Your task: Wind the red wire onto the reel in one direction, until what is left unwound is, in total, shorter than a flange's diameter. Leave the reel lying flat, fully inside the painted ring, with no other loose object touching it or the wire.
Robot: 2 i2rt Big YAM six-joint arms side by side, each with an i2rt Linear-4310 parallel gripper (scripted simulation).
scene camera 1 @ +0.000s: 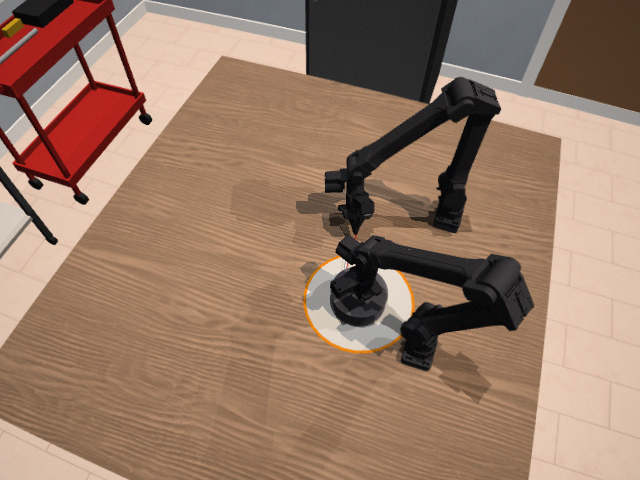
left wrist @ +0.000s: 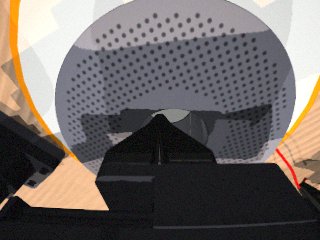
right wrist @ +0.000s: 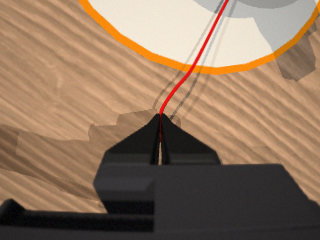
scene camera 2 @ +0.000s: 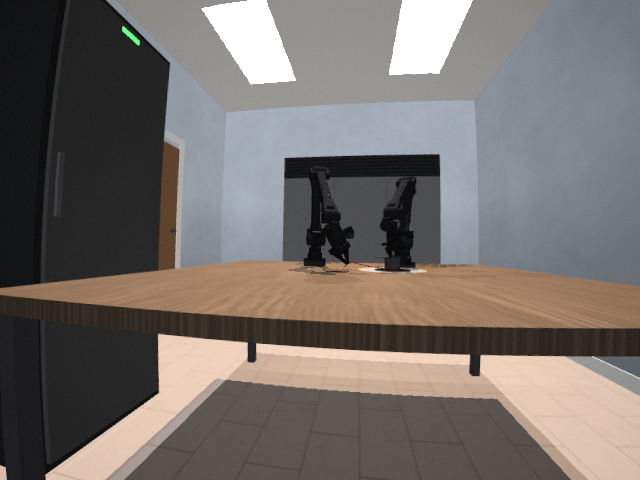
Labels:
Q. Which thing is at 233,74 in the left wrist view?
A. A dark grey reel.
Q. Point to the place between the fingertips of my left gripper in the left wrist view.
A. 159,119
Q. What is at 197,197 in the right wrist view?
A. My right gripper.

